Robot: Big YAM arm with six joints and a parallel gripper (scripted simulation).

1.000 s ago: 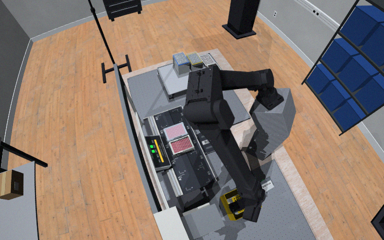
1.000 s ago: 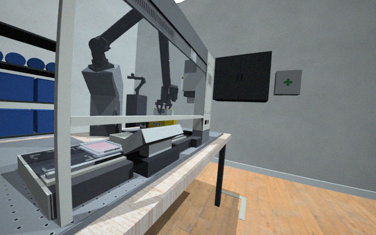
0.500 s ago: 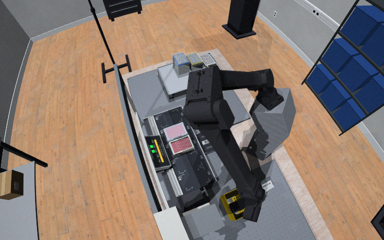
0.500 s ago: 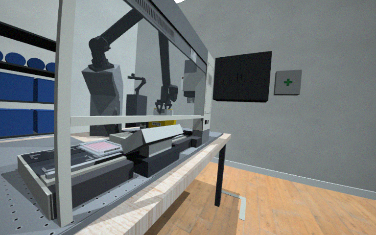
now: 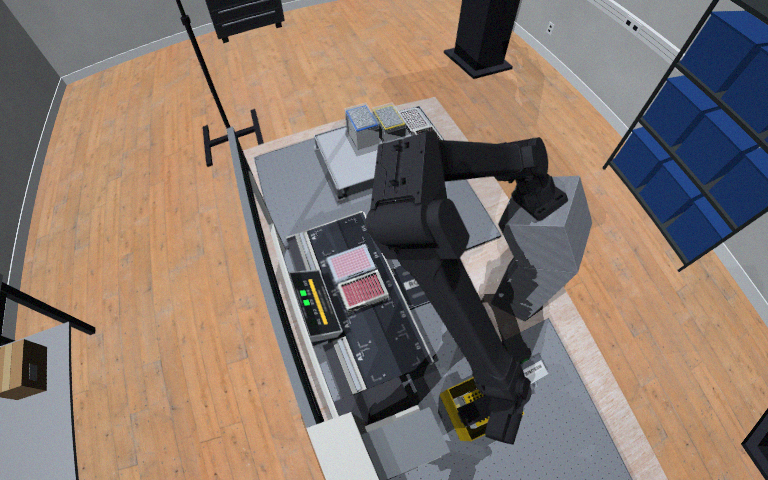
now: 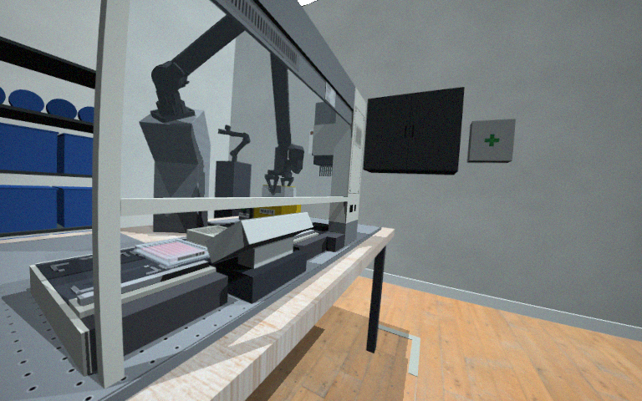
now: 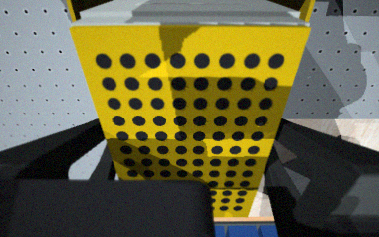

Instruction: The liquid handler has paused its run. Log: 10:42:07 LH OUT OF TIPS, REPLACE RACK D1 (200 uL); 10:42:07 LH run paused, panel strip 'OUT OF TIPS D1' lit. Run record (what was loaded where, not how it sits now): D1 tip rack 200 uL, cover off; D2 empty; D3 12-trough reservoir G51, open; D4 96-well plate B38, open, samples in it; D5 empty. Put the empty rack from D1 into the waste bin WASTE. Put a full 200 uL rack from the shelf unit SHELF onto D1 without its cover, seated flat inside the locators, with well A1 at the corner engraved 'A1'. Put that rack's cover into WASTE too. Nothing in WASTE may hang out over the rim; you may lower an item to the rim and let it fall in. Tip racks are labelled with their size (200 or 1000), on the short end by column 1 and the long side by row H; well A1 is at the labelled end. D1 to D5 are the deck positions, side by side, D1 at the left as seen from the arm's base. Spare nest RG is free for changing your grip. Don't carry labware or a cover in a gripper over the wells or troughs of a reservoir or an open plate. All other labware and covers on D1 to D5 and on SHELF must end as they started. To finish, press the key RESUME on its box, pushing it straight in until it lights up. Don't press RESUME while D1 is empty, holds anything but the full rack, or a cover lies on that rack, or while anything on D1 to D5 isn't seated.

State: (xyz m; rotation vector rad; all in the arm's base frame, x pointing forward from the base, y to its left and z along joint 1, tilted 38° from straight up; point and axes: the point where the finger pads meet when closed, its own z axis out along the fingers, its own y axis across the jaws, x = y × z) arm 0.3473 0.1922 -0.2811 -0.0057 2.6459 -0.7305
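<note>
The yellow waste bin lies 13 cm below my hand. Also, from my hand: spare nest: 3 cm behind, 41 cm to the right, 17 cm below; then resume box: 17 cm behind, 1 cm to the right, 10 cm below; then yellow tip rack: 1 cm ahead, 1 cm above.
</note>
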